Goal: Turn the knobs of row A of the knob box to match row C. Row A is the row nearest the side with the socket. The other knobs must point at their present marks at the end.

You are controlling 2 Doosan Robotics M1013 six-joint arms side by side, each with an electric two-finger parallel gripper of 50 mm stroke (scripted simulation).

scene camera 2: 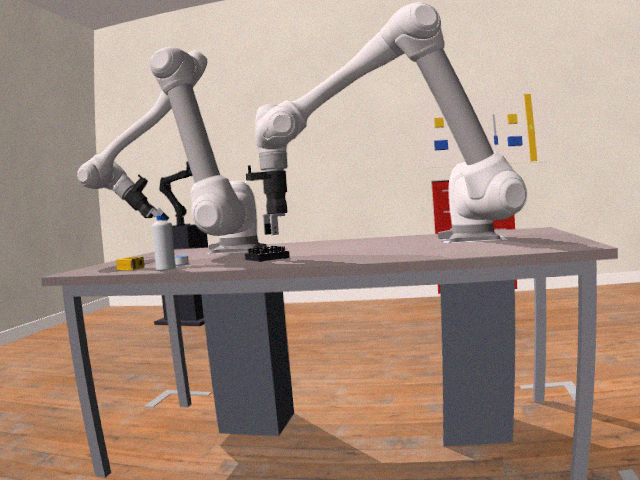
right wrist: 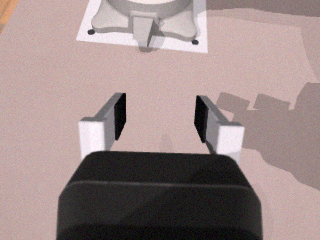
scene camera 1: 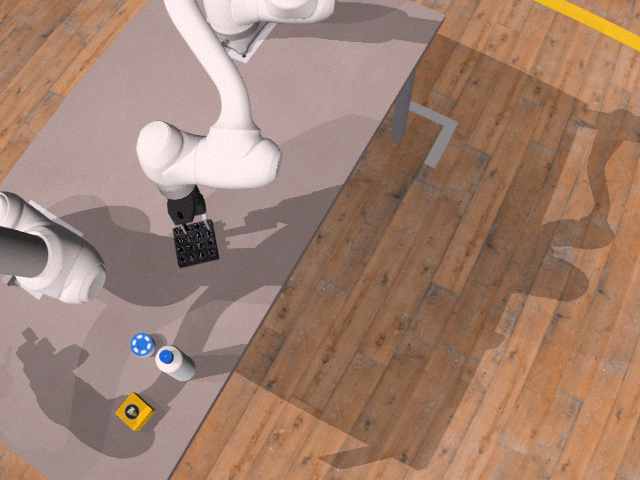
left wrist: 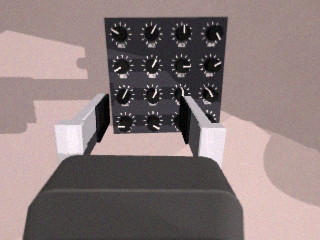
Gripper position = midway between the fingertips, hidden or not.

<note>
In view: my left gripper (scene camera 2: 271, 234), my right gripper (right wrist: 160, 108) and a white bottle (scene camera 2: 162, 229).
The white bottle shows as well in scene camera 1 (scene camera 1: 175, 363). My left gripper is seen too in the left wrist view (left wrist: 144, 109). The right wrist view misses the white bottle: it is out of frame. The left wrist view misses the white bottle: it is out of frame.
</note>
